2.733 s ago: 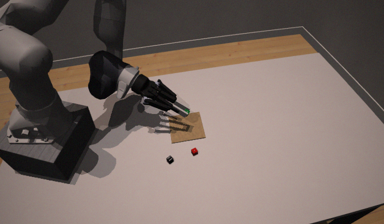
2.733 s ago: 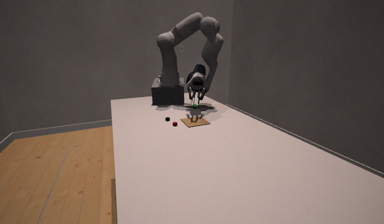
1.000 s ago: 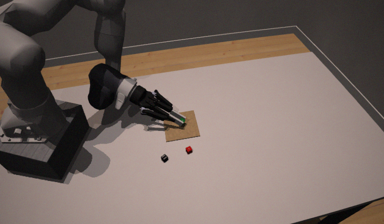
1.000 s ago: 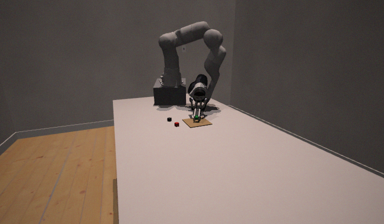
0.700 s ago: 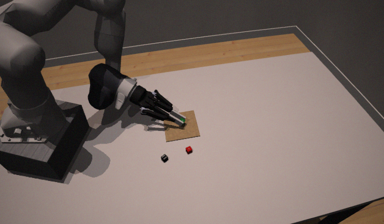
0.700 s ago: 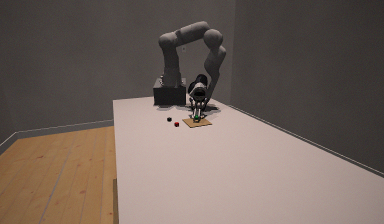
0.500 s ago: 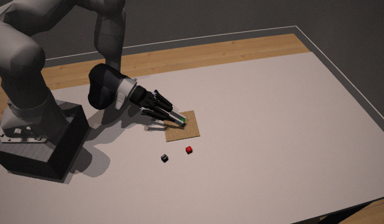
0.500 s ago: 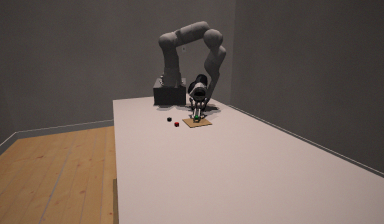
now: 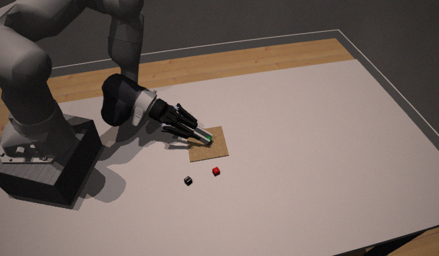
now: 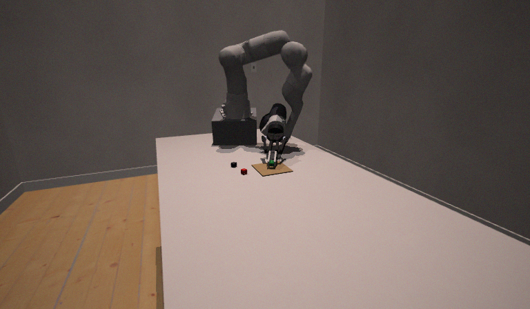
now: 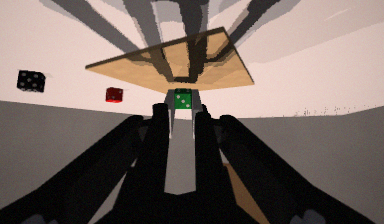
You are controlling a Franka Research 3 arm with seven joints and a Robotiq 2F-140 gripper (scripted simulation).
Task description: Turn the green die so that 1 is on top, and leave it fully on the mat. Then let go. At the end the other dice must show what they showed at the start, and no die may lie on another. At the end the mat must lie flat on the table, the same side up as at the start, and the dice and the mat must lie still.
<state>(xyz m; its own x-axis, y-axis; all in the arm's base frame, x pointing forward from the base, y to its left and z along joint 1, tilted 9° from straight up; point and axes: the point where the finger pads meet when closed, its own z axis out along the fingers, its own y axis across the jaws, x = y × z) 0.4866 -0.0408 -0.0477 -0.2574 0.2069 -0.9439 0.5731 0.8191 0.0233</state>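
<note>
My gripper is now 10 mm short of the tan mat, 10 mm to the left of it and 40 mm above it. Round my hand: black die: 90 mm behind, 150 mm to the right, 30 mm below; then red die: 10 mm ahead, 140 mm to the right, 30 mm below; then green die: 20 mm ahead, 10 mm to the right, 20 mm below.
</note>
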